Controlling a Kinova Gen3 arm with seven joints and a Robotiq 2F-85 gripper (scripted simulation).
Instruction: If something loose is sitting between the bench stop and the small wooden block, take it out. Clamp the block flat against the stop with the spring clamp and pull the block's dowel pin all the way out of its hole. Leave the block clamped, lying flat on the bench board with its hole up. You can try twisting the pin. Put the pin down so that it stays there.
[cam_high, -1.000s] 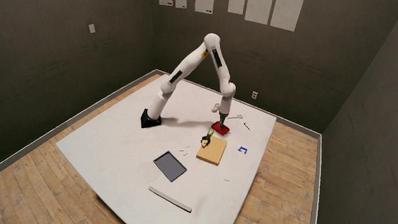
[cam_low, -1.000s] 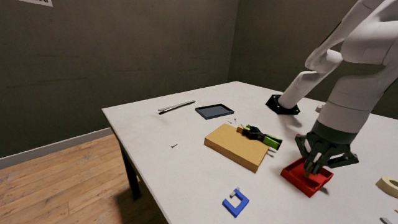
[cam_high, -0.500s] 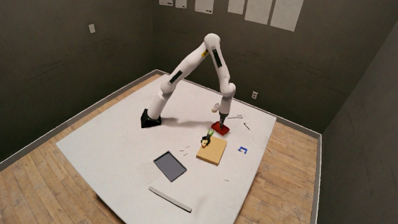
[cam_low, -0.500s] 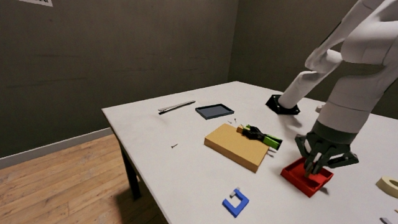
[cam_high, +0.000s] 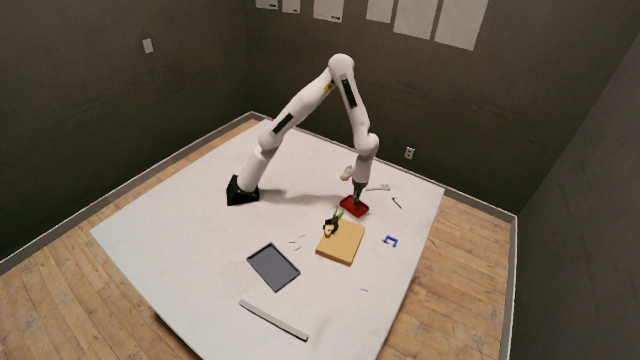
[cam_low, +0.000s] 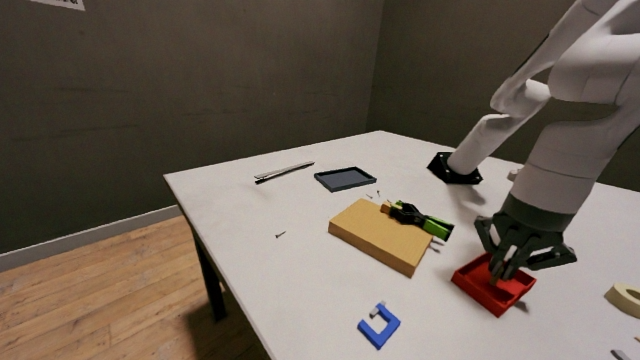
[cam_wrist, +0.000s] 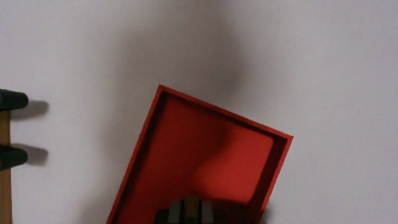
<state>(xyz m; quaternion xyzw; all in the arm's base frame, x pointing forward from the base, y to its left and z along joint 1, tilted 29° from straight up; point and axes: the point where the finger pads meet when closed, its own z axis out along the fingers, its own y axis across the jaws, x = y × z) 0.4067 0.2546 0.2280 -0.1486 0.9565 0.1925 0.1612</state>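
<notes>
My hand is 20 mm above the dowel pin. Round my hand: grey tray: 490 mm to the right, 40 mm below, 10 mm behind; red tray: 40 mm below; small wooden block: 230 mm to the right, 40 mm ahead, 10 mm below.
</notes>
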